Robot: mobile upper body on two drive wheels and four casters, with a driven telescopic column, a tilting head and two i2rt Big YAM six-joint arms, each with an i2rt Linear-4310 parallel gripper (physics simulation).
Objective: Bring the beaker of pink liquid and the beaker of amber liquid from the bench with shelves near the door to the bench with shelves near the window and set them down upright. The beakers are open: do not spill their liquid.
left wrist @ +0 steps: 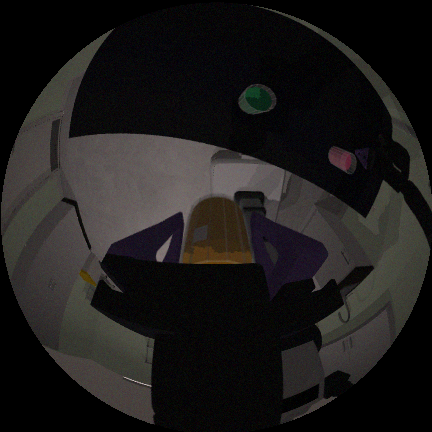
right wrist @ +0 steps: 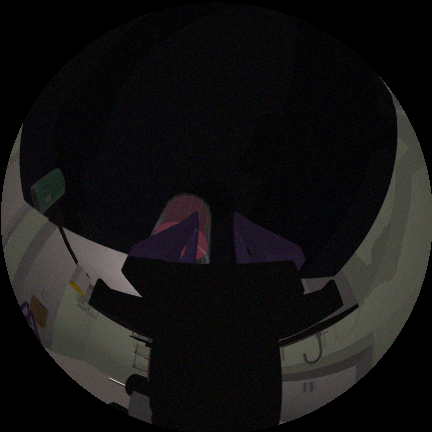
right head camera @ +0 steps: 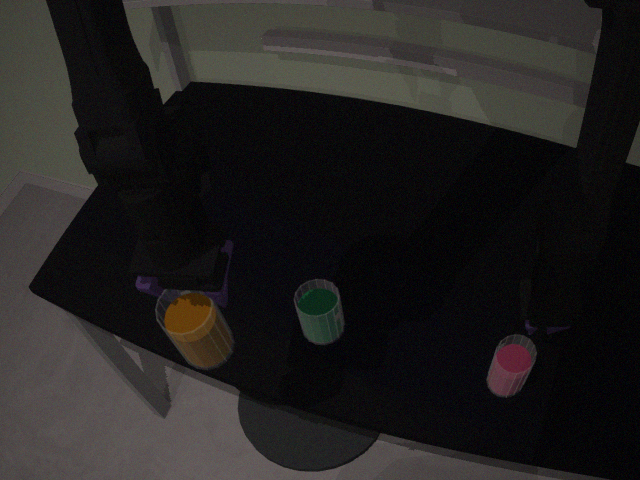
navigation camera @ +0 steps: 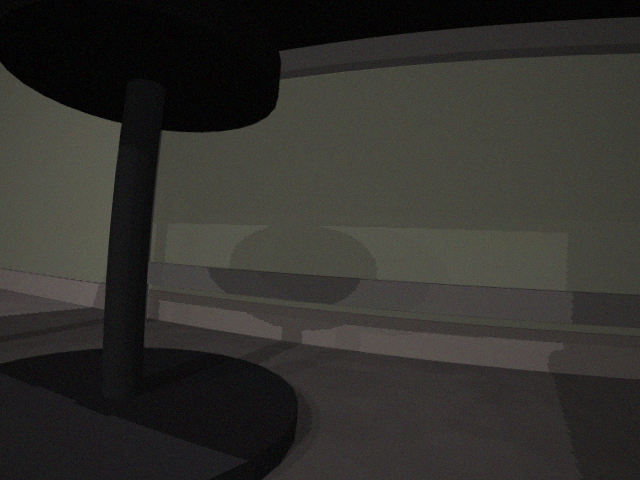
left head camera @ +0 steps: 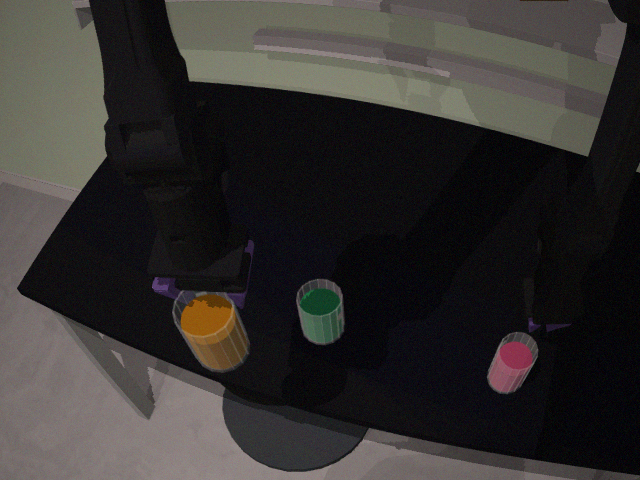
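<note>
The amber beaker (left head camera: 211, 330) (right head camera: 199, 330) (left wrist: 217, 230) is upright between the purple fingers of my left gripper (left head camera: 202, 298) (right head camera: 183, 297), which is shut on it near the front left edge of the dark bench (left head camera: 310, 155) (right head camera: 310, 155). The pink beaker (left head camera: 510, 366) (right head camera: 509, 369) (left wrist: 341, 159) stands upright on the bench at the right. My right gripper (left head camera: 543, 326) (right head camera: 541, 329) (right wrist: 215, 217) is shut with a narrow gap and holds nothing. Its fingers are close behind the pink beaker; in the right wrist view one finger partly covers this beaker (right wrist: 186, 210).
A green beaker (left head camera: 321, 317) (right head camera: 319, 317) (left wrist: 257, 99) (right wrist: 49, 190) stands between the other two. A shelf (left head camera: 351, 54) runs behind the bench. A round stool (left head camera: 294, 439) (right head camera: 310, 439) is under the front edge; its post (navigation camera: 131, 232) shows in the navigation view.
</note>
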